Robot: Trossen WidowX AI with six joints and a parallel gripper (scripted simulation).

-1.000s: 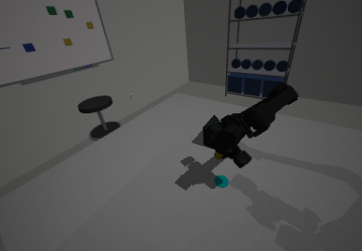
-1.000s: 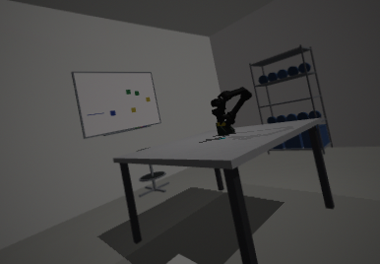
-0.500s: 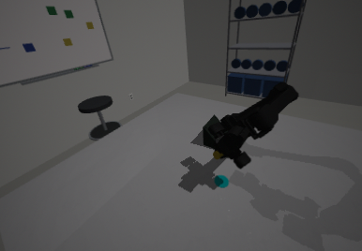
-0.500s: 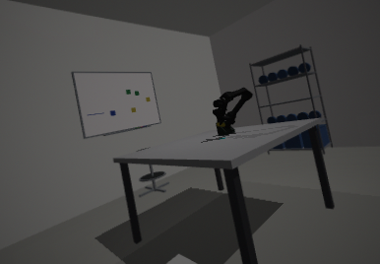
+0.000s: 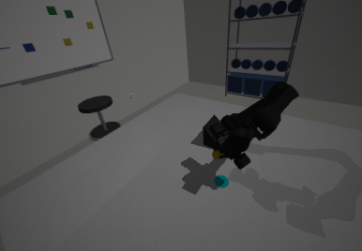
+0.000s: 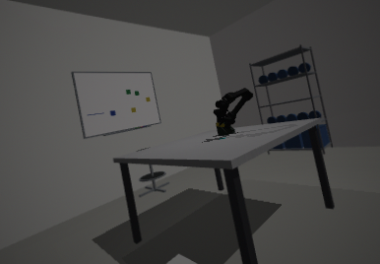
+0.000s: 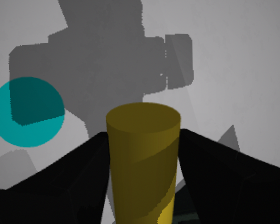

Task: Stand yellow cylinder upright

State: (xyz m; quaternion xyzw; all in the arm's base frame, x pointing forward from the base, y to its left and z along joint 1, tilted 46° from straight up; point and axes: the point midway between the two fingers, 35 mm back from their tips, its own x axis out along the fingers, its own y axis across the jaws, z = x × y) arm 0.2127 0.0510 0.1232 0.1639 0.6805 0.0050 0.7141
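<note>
Right now my gripper tip is 11 cm above the cyan circle, 4 cm to the right of it and 2 cm short of it. The rest, counted from my gripper tip: yellow tall cylinder (2 cm behind, 1 cm below).
</note>
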